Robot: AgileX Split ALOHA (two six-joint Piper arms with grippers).
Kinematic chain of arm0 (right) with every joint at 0, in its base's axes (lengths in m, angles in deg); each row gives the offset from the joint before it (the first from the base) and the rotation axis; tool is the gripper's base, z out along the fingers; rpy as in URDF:
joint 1: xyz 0 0 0.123 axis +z
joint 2: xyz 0 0 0 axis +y
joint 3: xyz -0.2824 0 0.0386 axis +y
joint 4: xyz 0.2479 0 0.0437 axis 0.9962 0 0.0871
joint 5: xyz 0 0 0 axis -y
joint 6: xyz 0.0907 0 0.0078 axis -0.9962 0 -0.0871
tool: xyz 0 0 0 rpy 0 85 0
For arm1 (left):
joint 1: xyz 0 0 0.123 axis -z
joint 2: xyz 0 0 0 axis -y
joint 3: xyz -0.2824 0 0.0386 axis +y
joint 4: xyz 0.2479 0 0.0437 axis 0.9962 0 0.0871
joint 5: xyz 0 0 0 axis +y
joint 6: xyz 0.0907 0 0.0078 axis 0.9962 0 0.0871
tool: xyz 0 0 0 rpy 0 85 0
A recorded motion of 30 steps. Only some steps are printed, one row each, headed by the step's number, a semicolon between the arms.
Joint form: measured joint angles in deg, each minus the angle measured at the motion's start. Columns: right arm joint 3, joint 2, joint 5, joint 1, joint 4, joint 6; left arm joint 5, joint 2, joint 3, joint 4, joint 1, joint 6.
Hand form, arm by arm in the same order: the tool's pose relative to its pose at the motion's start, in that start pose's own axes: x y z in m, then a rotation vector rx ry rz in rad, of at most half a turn. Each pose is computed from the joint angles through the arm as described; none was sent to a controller.
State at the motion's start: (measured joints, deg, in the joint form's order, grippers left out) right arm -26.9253 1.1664 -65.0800 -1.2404 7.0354 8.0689; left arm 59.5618 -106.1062 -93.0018 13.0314 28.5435 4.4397
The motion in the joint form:
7: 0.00 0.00 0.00 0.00 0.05 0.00; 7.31 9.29 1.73 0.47 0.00 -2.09
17: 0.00 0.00 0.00 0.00 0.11 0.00; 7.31 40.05 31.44 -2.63 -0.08 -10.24
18: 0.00 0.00 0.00 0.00 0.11 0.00; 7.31 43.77 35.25 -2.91 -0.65 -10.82
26: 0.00 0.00 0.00 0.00 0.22 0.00; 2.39 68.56 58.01 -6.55 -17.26 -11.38
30: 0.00 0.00 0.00 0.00 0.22 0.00; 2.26 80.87 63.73 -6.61 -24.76 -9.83
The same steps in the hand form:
7: 0.0000 0.0001 0.0000 -0.0008 -0.0001 0.0004; 0.0236 0.0095 -0.0606 -0.0210 0.0004 -0.0598
17: 0.0000 0.0002 0.0000 -0.0017 -0.0002 0.0008; 0.1598 -0.0094 -0.1209 0.0269 -0.0190 -0.2278
18: 0.0000 0.0002 0.0000 -0.0017 -0.0002 0.0008; 0.1786 -0.0114 -0.1218 0.0278 -0.0155 -0.2485
26: 0.0000 0.0003 0.0000 -0.0034 -0.0005 0.0016; 0.2937 -0.0157 -0.1096 -0.0470 -0.0895 -0.5472
30: 0.0000 0.0003 0.0000 -0.0034 -0.0005 0.0016; 0.3320 -0.0263 -0.1129 -0.1381 -0.1810 -0.6403

